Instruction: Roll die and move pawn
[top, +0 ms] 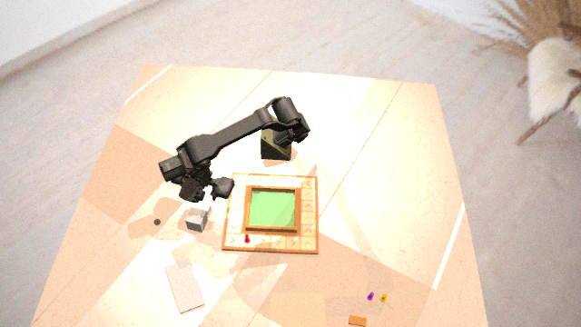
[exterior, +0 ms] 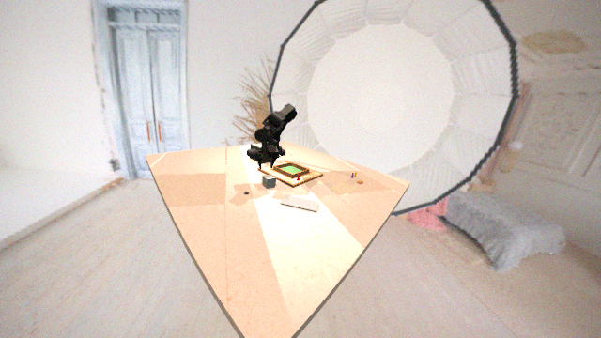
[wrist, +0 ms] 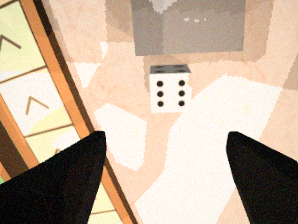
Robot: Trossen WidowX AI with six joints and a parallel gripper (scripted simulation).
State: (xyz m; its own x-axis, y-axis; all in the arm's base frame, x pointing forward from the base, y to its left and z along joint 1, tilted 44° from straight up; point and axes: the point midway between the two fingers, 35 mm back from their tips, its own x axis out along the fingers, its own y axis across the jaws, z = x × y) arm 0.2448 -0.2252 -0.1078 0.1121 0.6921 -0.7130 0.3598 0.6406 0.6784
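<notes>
The white die is 1 cm ahead of my gripper tip, 1 cm to the right of it and 5 cm below it. From my gripper tip the other things lie so: red pawn 12 cm ahead, 12 cm to the left, 4 cm below; grey block 5 cm ahead, 3 cm to the right, 4 cm below; dark dot 4 cm ahead, 16 cm to the right, 6 cm below.
</notes>
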